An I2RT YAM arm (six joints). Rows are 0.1 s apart.
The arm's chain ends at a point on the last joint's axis. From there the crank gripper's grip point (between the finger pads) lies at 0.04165 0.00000 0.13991 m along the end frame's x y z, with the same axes.
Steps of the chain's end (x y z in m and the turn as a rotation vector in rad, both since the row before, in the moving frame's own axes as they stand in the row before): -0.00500 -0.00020 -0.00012 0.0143 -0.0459 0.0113; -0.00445 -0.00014 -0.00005 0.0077 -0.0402 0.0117; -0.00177 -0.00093 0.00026 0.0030 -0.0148 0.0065; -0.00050 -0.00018 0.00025 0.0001 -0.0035 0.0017; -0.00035 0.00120 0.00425 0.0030 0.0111 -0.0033
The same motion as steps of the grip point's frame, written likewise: -0.01145 -0.00178 0.00163 0.0143 -0.0459 0.0113; -0.01010 -0.00077 0.00151 0.0077 -0.0402 0.0117; -0.00384 -0.00109 0.00086 0.0030 -0.0148 0.0065; -0.00099 -0.00012 0.00039 0.0001 -0.0035 0.0017; 0.00120 0.00064 0.00378 0.0030 0.0111 -0.0033
